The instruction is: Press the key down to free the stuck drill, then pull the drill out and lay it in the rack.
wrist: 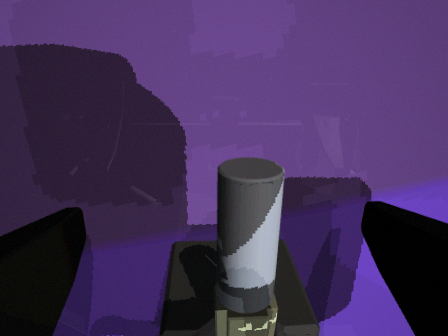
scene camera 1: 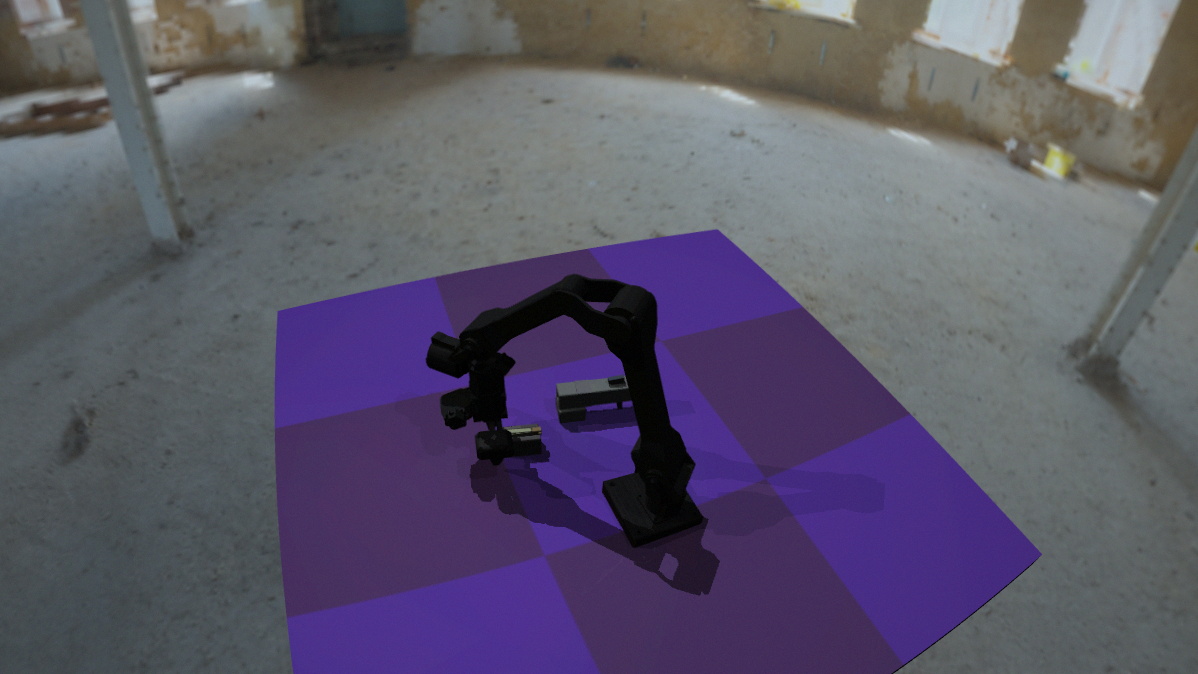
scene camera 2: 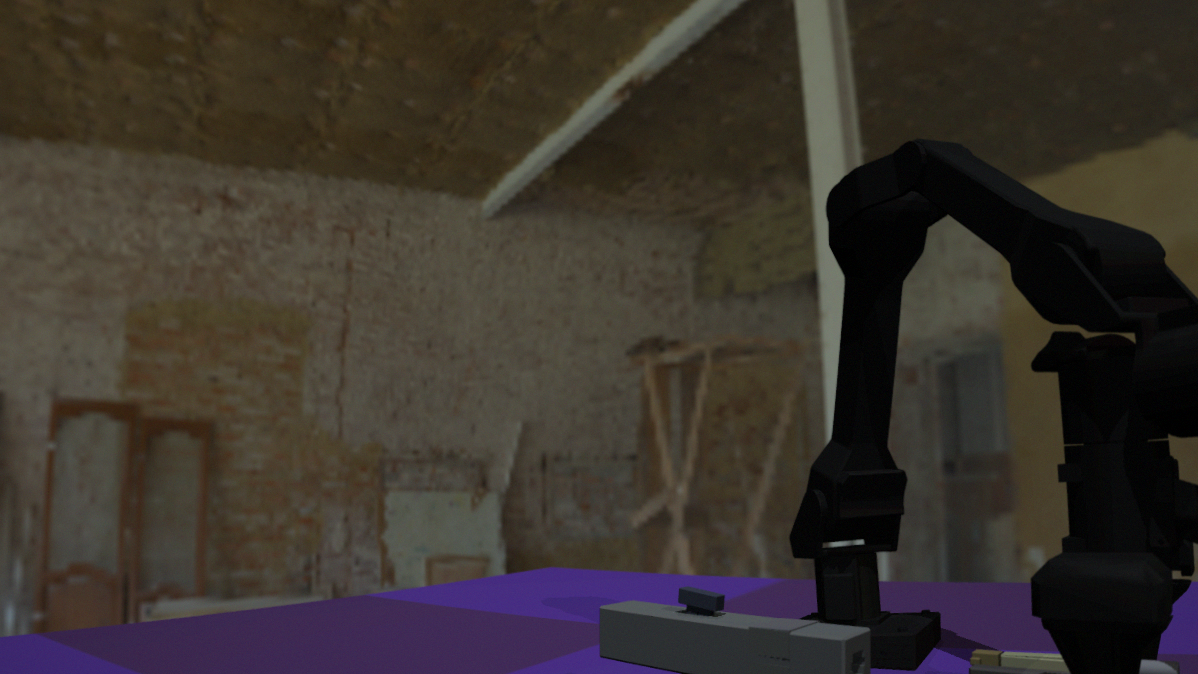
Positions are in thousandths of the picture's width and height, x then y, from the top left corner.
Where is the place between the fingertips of my gripper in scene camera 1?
412, 662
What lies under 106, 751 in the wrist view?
My gripper.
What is my gripper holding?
Nothing.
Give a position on a drill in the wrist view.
559, 567
